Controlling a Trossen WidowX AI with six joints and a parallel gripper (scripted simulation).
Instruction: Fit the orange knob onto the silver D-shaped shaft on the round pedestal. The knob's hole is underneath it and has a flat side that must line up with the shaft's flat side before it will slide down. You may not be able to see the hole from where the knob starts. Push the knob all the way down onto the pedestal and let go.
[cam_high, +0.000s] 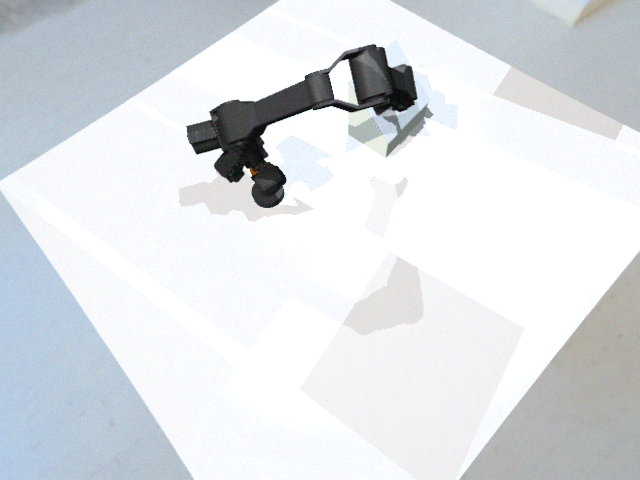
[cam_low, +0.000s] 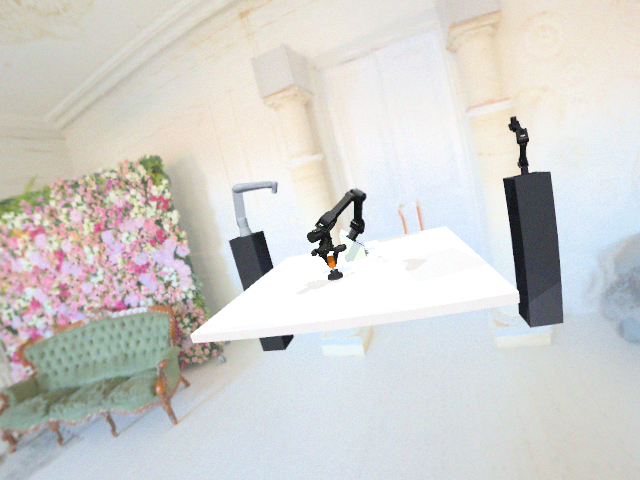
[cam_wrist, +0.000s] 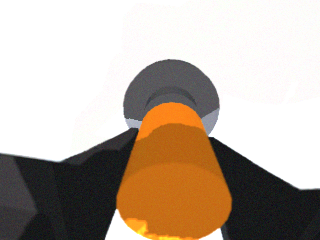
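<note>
Now: gripper tip 3 cm below the orange knob. Round my gripper tip: dark round pedestal (4 cm below).
</note>
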